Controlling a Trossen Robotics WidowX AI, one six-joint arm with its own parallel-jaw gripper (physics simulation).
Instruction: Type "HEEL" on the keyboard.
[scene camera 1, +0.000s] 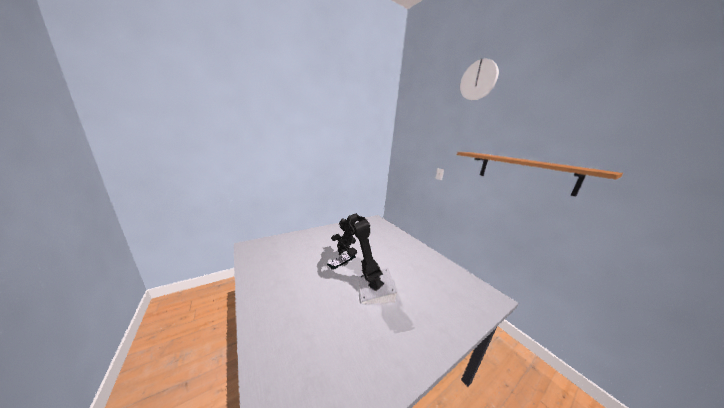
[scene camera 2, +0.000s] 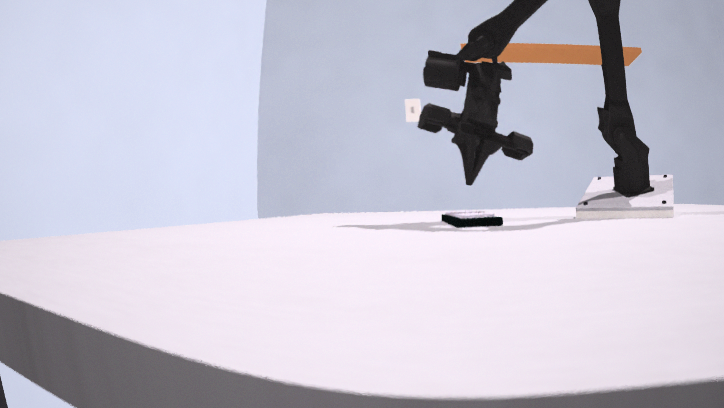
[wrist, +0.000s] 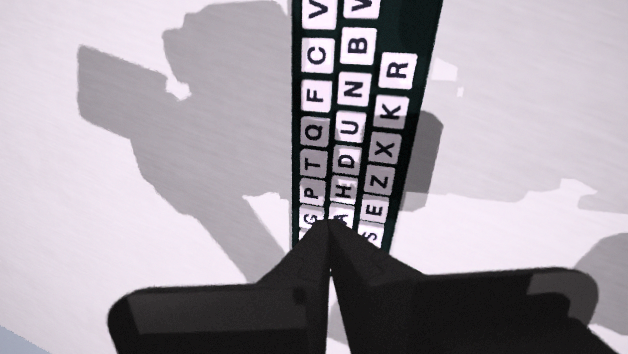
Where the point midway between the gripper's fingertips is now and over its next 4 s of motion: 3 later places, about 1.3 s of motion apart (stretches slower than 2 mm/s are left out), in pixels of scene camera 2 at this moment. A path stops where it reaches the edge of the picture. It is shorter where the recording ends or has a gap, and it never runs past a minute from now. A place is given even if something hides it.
My gripper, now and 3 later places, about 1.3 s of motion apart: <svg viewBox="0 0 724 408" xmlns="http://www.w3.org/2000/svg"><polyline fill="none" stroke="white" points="469,184 467,202 467,213 474,192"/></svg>
